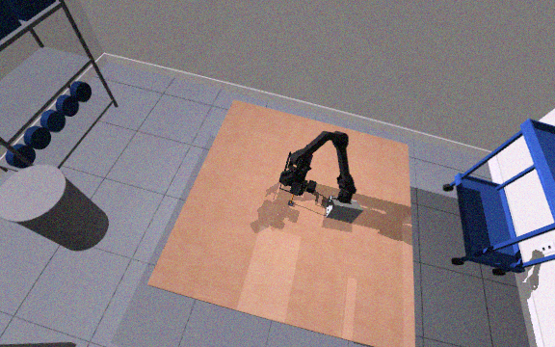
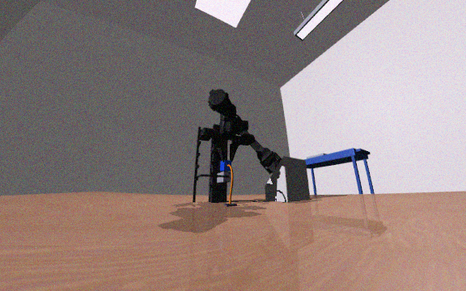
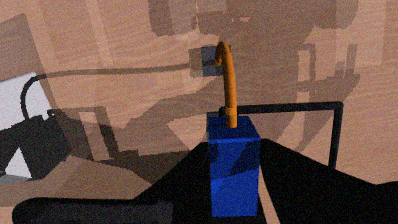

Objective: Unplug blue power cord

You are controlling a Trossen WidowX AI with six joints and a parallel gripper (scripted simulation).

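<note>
Right now the blue plug is 3 cm to the right of my gripper tip.
</note>
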